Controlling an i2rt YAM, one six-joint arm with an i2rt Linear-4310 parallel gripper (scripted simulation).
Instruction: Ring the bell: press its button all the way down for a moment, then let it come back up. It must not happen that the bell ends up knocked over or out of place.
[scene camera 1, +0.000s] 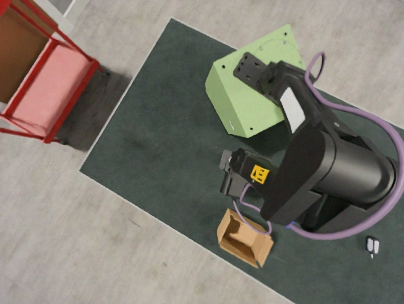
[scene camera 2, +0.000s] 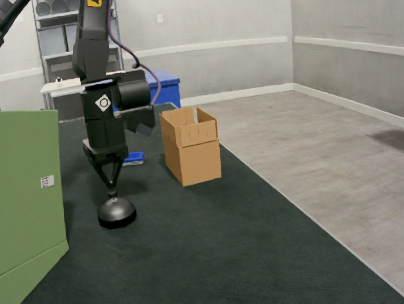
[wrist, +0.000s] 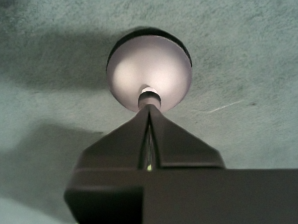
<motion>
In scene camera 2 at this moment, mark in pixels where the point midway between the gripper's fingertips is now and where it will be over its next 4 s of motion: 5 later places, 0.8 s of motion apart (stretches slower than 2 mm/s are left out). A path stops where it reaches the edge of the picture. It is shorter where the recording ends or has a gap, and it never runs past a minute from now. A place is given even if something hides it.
The gripper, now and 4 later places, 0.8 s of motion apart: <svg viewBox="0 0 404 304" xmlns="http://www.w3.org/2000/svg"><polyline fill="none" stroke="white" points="112,188 112,189 109,194 112,180 108,164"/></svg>
</motion>
